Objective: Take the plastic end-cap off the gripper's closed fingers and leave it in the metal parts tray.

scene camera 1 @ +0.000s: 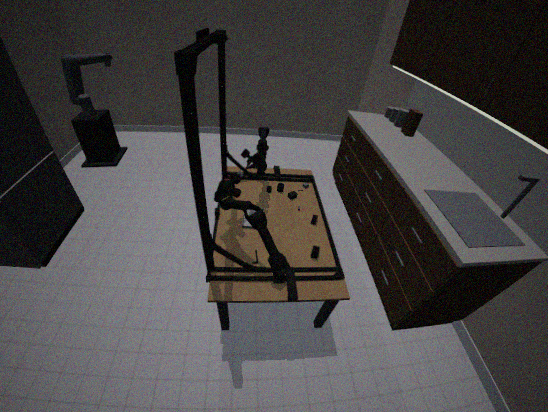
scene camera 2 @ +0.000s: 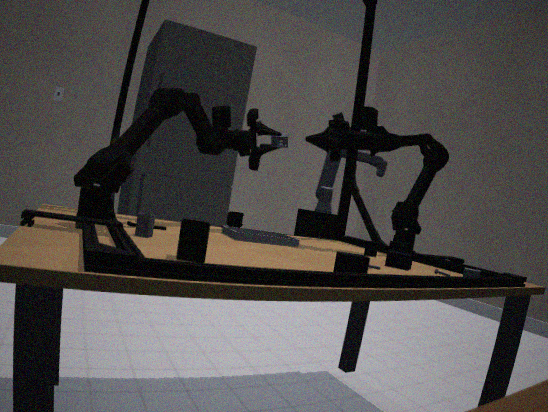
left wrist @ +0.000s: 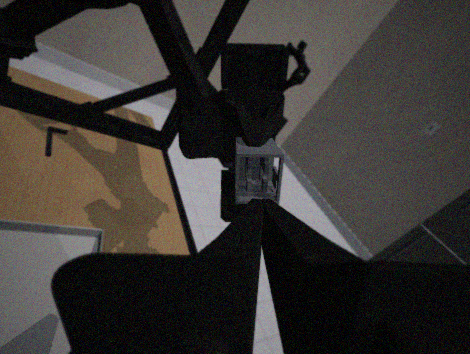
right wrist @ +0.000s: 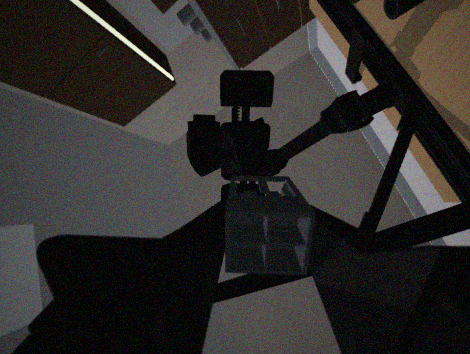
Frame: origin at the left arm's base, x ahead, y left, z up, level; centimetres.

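Seen in the pictures: left gripper, fingertip midpoint: point(scene camera 1: 246, 168) point(scene camera 2: 305, 138) point(left wrist: 260, 208) point(right wrist: 245, 168); right gripper, fingertip midpoint: point(scene camera 1: 239, 175) point(scene camera 2: 281, 140) point(left wrist: 253, 170) point(right wrist: 261, 207); left arm's base, link origin: point(right wrist: 389, 93); right arm's base, link origin: point(scene camera 1: 279, 276) point(scene camera 2: 92, 218).
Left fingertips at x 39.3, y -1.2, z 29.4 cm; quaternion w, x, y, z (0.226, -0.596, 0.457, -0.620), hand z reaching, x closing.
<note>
Offsets run from my left fingertips to a thing's top centre. Level surfaces: height alone.
The grey plastic end-cap @(dz +1.2, dx +7.2, dy -2.9 cm) point(scene camera 2: 280, 141) point(left wrist: 258, 173) point(right wrist: 265, 244) is held in the air between the fingers of my right gripper point(scene camera 2: 275, 141) point(right wrist: 261, 207), high above the table. My left gripper point(scene camera 2: 308, 139) point(left wrist: 260, 208) is shut on nothing. Its tip points at the cap's open end, and in scene camera 2 a small gap shows between them. The flat grey metal parts tray @(dz -29.2, dx +11.1, dy +8.9 cm) point(scene camera 2: 261, 236) point(left wrist: 50, 229) lies on the table below and a little toward the back.
Dark blocks @(dz -25.1, dx +30.5, dy +51.8 cm) point(scene camera 2: 193, 240) @(dz -27.3, dx +1.5, dy +49.4 cm) point(scene camera 2: 351, 261), a black cylinder point(scene camera 2: 235, 217) and a small grey block @(dz -26.8, dx +40.1, dy +33.4 cm) point(scene camera 2: 144, 225) stand on the wooden table @(dz -31.3 cm) point(scene camera 2: 247, 256). A black frame rail point(scene camera 2: 265, 274) runs along its edge. A black gantry post point(scene camera 2: 359, 88) rises just behind my left gripper.
</note>
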